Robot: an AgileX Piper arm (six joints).
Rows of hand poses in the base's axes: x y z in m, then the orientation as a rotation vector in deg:
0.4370 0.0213 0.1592 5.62 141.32 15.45
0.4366 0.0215 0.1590 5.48 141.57 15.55
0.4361 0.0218 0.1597 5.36 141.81 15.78
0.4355 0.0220 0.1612 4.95 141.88 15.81
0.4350 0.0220 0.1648 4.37 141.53 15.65
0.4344 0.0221 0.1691 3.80 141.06 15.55
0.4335 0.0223 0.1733 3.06 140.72 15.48
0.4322 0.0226 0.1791 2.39 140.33 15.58
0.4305 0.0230 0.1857 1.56 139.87 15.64
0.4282 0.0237 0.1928 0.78 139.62 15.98
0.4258 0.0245 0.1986 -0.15 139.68 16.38
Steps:
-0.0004 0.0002 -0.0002 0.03 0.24 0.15
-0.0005 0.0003 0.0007 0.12 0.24 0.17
-0.0006 0.0002 0.0015 -0.08 0.03 0.31
-0.0005 0.0000 0.0036 -0.24 -0.42 0.34
-0.0006 0.0001 0.0043 -0.19 -0.53 0.33
-0.0009 0.0002 0.0042 -0.21 -0.41 0.48
-0.0013 0.0003 0.0058 -0.07 -0.44 0.47
-0.0017 0.0004 0.0066 -0.14 -0.53 0.57
-0.0023 0.0007 0.0071 0.06 -0.29 0.63
-0.0024 0.0008 0.0058 0.04 0.01 0.78

